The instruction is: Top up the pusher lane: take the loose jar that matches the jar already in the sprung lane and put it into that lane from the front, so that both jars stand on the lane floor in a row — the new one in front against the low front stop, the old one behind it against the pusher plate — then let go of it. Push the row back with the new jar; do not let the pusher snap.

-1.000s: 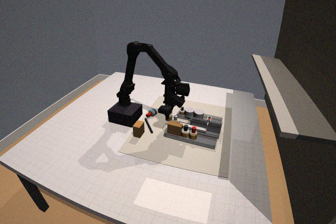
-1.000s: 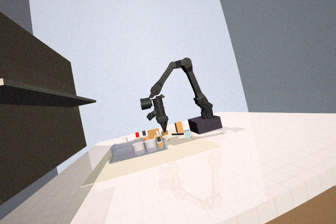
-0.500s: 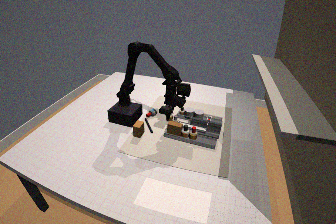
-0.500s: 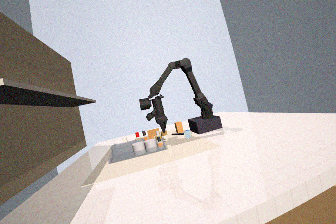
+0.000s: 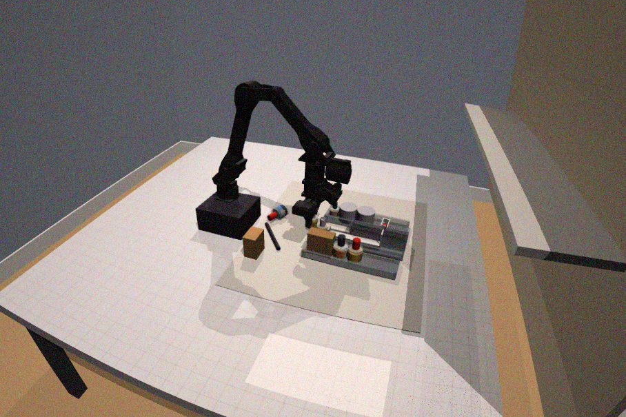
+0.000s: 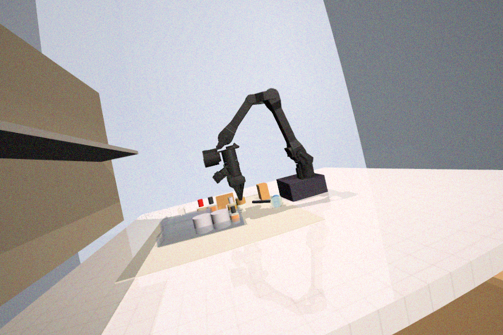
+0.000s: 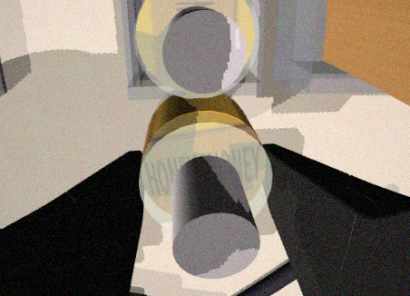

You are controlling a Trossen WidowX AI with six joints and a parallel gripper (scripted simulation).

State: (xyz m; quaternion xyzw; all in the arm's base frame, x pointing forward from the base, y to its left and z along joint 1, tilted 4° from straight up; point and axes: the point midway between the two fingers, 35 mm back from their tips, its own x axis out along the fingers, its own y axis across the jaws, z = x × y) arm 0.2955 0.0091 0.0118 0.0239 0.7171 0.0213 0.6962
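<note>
Now: gripper tip 60 mm short of the brown box, 80 mm to the left of it and 10 mm above it. From my gripper tip the other things lie so: white pusher plate (150 mm ahead, 30 mm to the left); black stick (110 mm behind, 60 mm to the right, 50 mm below).
</note>
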